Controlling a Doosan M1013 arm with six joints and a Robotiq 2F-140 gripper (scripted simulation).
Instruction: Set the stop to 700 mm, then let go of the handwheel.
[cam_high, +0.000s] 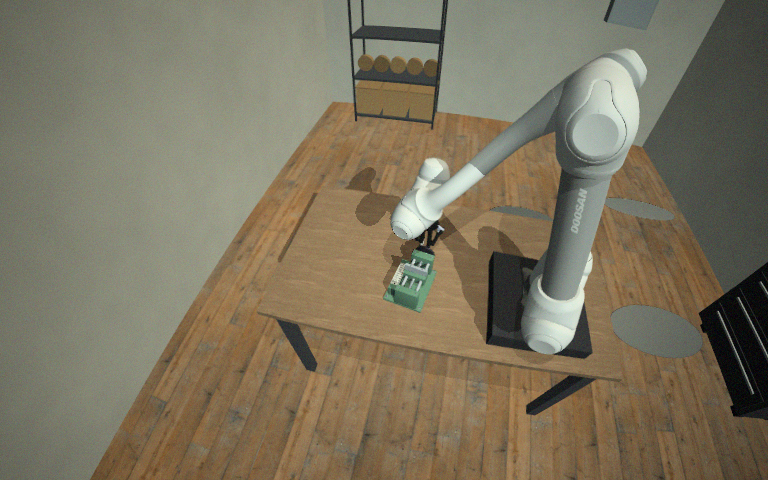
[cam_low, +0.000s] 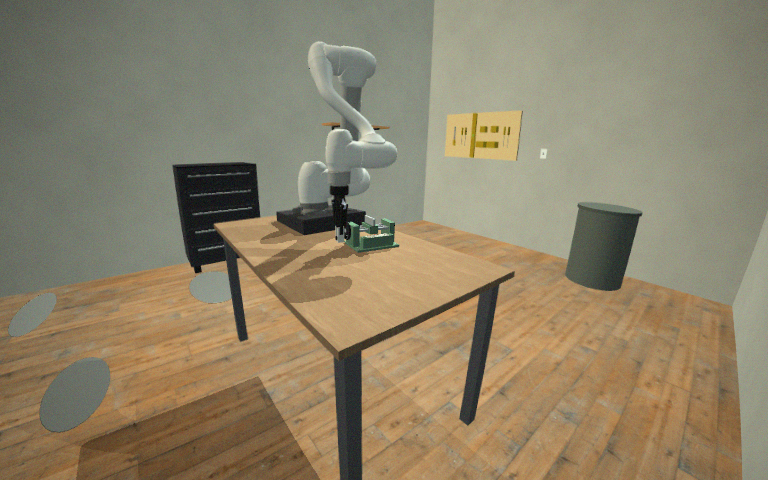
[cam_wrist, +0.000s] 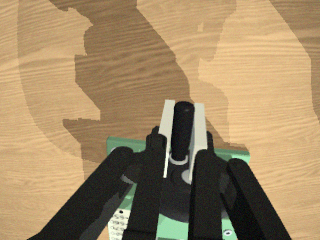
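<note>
The green stop fixture is 20 mm ahead of my hand, 140 mm to the left of it and 20 mm above it. The rest, counted from my hand: black crank handle (20 mm below).
</note>
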